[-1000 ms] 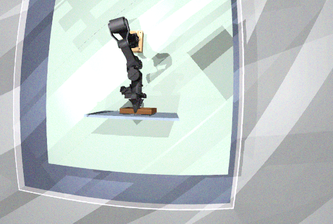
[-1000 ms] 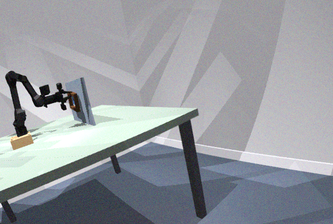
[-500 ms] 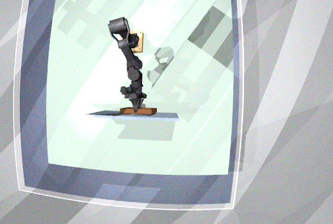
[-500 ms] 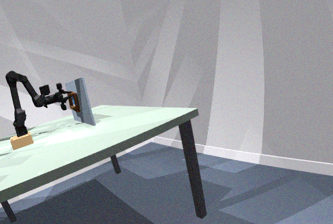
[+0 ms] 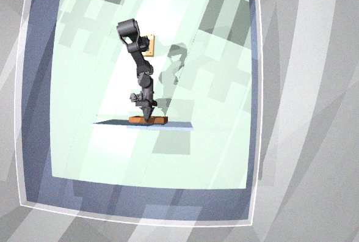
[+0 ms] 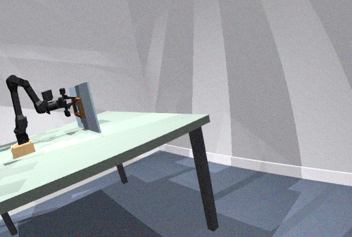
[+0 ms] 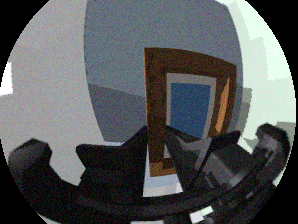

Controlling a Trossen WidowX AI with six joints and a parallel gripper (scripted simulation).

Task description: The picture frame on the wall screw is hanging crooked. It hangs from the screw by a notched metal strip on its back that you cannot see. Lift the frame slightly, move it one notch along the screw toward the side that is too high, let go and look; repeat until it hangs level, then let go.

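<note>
The picture frame lies 5 cm below my gripper tip. Also, from my gripper tip: wall panel (1 cm ahead, 2 cm to the right, 6 cm below).
</note>
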